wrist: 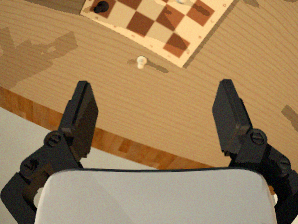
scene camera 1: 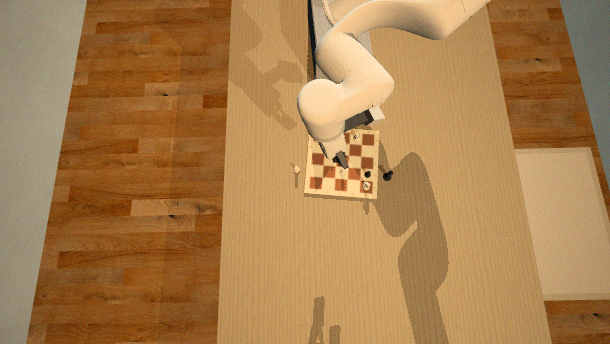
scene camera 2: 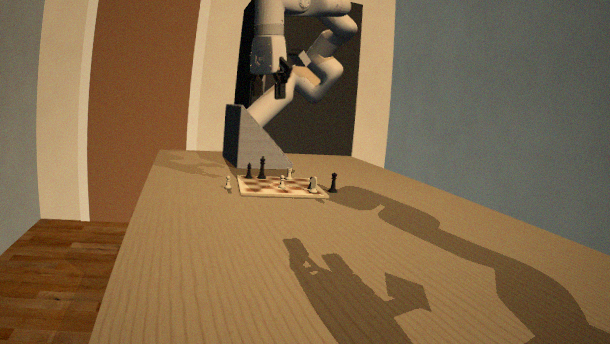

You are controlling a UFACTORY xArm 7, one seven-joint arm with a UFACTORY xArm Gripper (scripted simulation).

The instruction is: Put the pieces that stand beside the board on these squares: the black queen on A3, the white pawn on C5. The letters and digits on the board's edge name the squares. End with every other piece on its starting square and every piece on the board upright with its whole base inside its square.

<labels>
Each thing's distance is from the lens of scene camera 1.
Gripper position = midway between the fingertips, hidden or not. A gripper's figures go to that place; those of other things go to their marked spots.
my gripper (scene camera 1: 330, 142): 0.80 m
chessboard (scene camera 1: 323, 177): 1.01 m
</labels>
